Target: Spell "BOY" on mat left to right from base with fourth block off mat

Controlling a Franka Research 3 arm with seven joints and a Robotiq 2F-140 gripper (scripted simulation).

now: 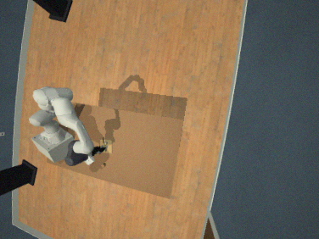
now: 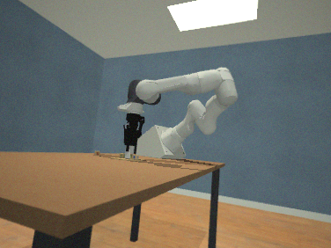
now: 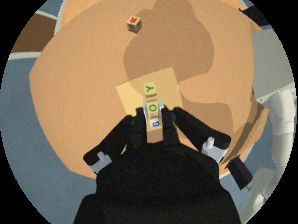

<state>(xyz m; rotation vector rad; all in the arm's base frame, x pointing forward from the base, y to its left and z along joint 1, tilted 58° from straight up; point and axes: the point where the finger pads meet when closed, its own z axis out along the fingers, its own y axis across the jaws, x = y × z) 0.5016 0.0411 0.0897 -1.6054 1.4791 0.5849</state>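
The mat is 4 cm below my hand.
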